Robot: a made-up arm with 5 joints.
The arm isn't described. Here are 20 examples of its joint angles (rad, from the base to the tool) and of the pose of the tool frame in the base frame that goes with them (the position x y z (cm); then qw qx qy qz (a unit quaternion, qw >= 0)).
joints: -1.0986 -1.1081 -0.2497 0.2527 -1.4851
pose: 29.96 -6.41 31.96 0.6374 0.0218 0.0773 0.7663
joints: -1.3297 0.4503 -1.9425 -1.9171 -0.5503
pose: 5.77 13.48 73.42 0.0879 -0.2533 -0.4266 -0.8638
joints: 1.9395 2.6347 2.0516 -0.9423 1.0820
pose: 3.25 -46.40 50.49 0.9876 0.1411 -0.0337 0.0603
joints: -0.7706 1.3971 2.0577 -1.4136 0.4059
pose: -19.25 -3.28 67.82 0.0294 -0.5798 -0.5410 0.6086
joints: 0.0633 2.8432 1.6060 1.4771 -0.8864
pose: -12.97 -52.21 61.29 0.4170 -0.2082 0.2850 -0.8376
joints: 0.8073 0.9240 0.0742 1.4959 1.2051
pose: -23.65 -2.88 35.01 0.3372 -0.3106 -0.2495 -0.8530
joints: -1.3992 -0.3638 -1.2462 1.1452 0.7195
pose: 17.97 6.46 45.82 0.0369 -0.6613 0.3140 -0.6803
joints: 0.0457 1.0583 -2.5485 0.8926 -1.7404
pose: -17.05 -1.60 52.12 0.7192 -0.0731 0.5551 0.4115
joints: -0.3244 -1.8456 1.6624 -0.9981 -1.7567
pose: 23.15 -41.07 45.74 0.8706 0.2379 -0.3800 -0.2024
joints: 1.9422 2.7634 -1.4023 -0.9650 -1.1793
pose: -9.95 -53.07 68.21 0.7388 -0.1007 -0.5596 0.3617
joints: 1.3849 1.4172 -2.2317 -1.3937 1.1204
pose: -6.70 -30.15 23.40 0.1706 -0.7895 0.3543 0.4713
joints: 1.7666 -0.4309 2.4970 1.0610 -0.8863
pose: -7.22 13.39 60.22 0.6030 -0.1750 -0.7416 0.2363
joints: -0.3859 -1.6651 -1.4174 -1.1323 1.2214
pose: 38.36 -22.58 40.71 0.6509 0.6825 0.1462 -0.2985
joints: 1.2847 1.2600 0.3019 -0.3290 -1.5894
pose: -23.08 -14.70 23.74 0.4631 0.3839 -0.2254 -0.7664
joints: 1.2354 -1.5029 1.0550 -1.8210 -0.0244
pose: 16.05 -12.80 88.77 0.0614 -0.8612 0.2872 -0.4149
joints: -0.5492 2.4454 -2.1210 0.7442 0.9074
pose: -15.21 -40.78 58.64 0.8773 0.4528 0.1305 -0.0915
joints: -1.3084 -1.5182 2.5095 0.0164 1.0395
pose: 6.81 -22.67 24.50 0.1947 -0.2979 -0.7054 -0.6130
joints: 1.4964 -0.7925 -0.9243 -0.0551 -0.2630
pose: -5.04 18.75 63.21 0.1490 -0.5732 -0.0212 0.8055
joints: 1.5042 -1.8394 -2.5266 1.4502 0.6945
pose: 1.90 -14.75 82.89 0.0407 -0.5800 0.4429 0.6825
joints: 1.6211 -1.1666 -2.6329 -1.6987 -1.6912
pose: 7.75 10.03 70.30 0.2801 -0.7332 0.6186 0.0361
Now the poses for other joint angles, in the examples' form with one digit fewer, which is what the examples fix.
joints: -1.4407 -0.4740 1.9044 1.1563 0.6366
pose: 20.0 0.2 33.7 0.832 0.347 -0.102 -0.420
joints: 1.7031 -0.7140 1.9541 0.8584 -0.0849
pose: -7.8 10.3 68.2 0.265 0.090 -0.882 0.379
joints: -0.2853 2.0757 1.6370 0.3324 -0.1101
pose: -24.8 -23.0 66.6 0.039 0.692 0.304 0.653
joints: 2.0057 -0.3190 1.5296 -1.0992 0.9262
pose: -2.3 15.5 56.2 0.164 0.867 0.026 0.470
